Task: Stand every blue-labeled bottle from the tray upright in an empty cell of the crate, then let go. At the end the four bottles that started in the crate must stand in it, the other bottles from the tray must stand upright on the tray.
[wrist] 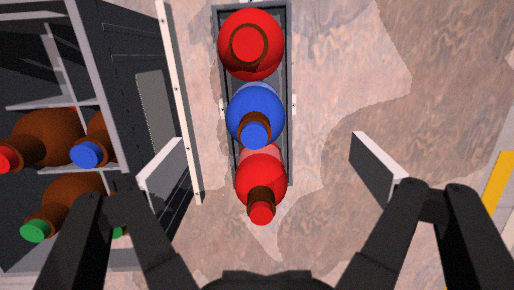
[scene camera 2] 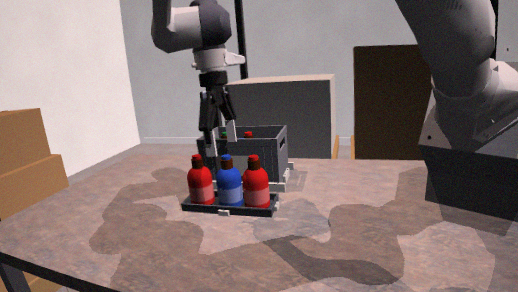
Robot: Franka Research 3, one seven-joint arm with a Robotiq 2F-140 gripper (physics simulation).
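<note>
A blue bottle (scene camera 2: 229, 181) (wrist: 255, 105) with a blue cap stands upright in the middle of the dark tray (scene camera 2: 227, 211) (wrist: 289, 150). A red bottle (scene camera 2: 200, 181) (wrist: 260, 177) and another red bottle (scene camera 2: 255, 182) (wrist: 262, 65) stand upright on either side of it. The grey crate (scene camera 2: 250, 155) (wrist: 95, 75) stands beside the tray. In the wrist view, brown bottles with a red cap (wrist: 4, 160), a blue cap (wrist: 86, 154) and a green cap (wrist: 36, 230) stand in it; another green cap is mostly hidden. My gripper (scene camera 2: 221, 137) (wrist: 266, 149) is open and empty, above the tray's bottles.
A large grey box (scene camera 2: 285, 115) and a dark brown panel (scene camera 2: 390, 100) stand behind the table (scene camera 2: 345, 185). Cardboard boxes (scene camera 2: 30, 175) are at the left. The arm's base mount (scene camera 2: 470, 185) is at the right. White brackets (wrist: 176, 89) line the crate's foot.
</note>
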